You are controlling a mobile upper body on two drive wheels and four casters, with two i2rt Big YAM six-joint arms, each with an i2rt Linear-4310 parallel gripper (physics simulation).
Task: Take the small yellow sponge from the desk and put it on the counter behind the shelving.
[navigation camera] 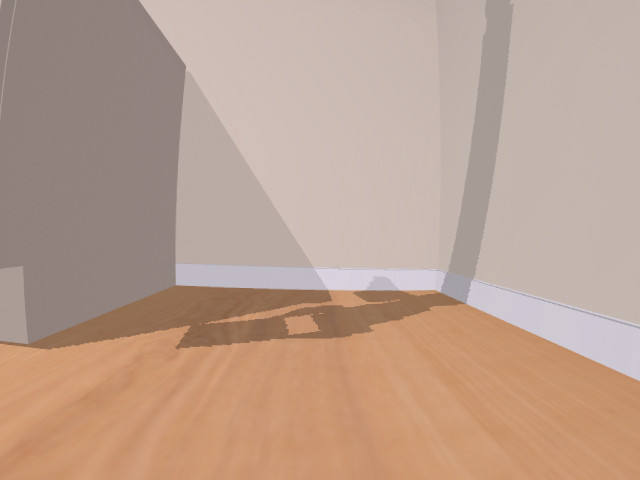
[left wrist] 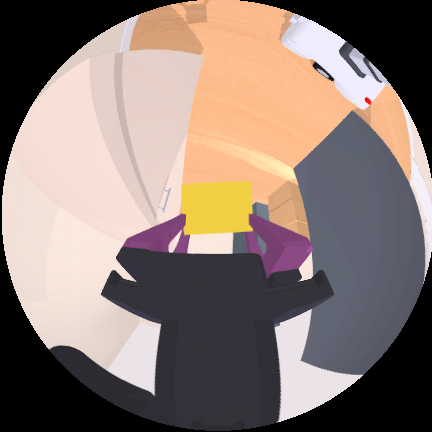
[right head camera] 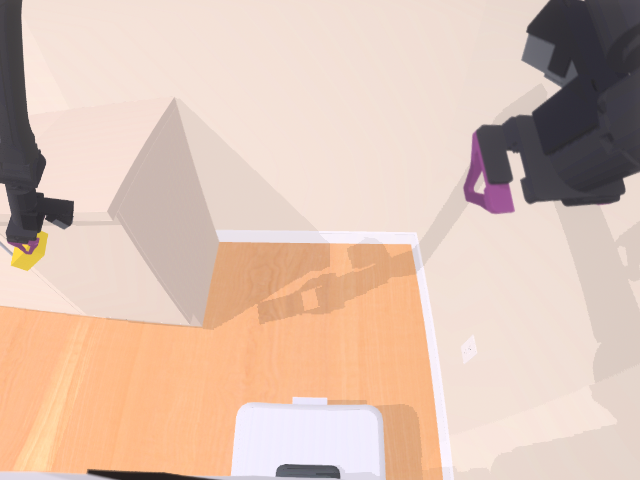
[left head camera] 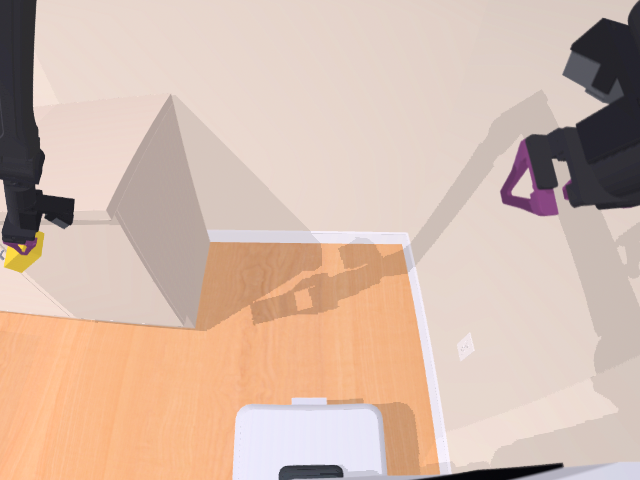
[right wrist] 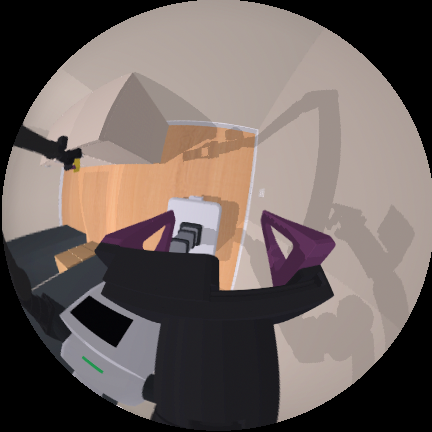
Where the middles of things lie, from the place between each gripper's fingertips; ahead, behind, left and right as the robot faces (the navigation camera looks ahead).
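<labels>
The small yellow sponge (left wrist: 210, 207) is 20 mm to the left of my left hand and 20 mm below it. My right gripper, for its part, is 90 cm to the right of the sponge, 14 cm short of it and 33 cm above it. So, by its middle, the small yellow sponge is nearer to my left hand than to my right gripper.
</labels>
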